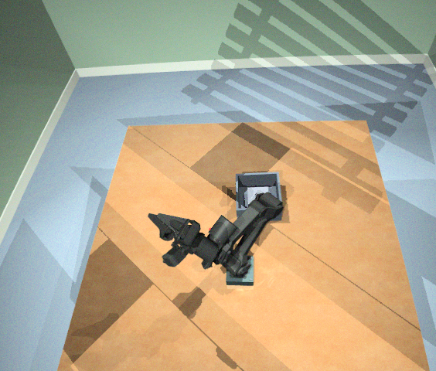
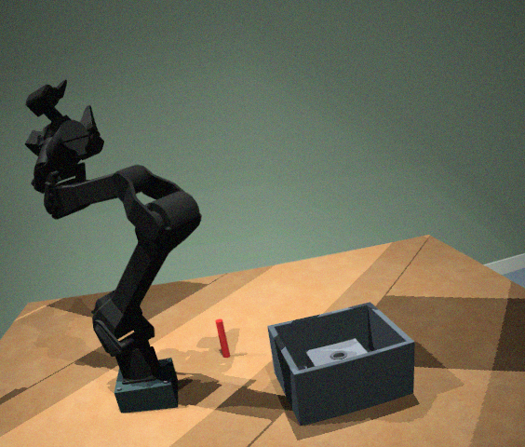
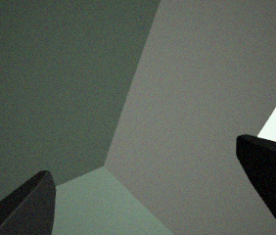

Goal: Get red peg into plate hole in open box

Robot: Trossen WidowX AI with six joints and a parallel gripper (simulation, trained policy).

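Now: gripper tip 22 cm short of the red peg, 7 cm to the left of it and 51 cm above it. From my gripper tip the other things lie so: blue-grey box: 40 cm ahead, 26 cm to the right, 53 cm below; grey plate: 40 cm ahead, 26 cm to the right, 51 cm below.
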